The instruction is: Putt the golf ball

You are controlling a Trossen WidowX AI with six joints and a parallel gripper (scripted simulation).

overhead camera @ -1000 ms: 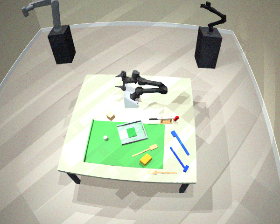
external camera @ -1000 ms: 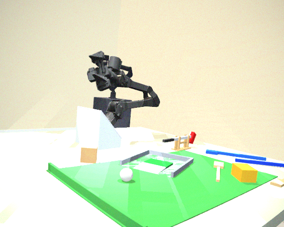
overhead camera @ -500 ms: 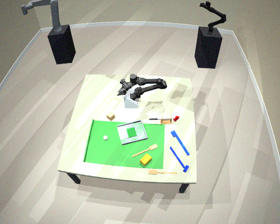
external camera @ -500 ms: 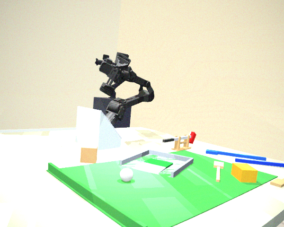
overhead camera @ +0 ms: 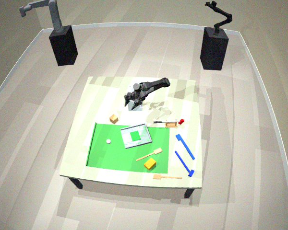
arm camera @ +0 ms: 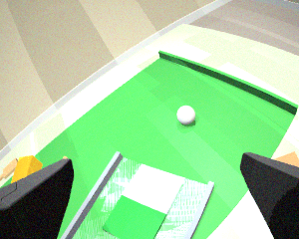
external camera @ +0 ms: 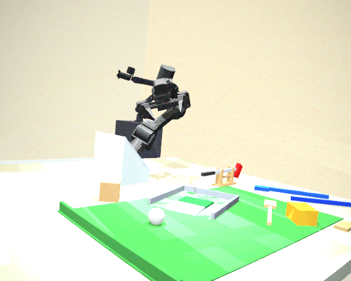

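Now: the red putter 10 mm behind my gripper tip, 370 mm to the left of it and 220 mm below it. Round my gripper tip: tan cube (70 mm behind, 160 mm to the right, 250 mm below); white golf ball (180 mm ahead, 200 mm to the right, 250 mm below); green mat (230 mm ahead, 10 mm to the right, 280 mm below).
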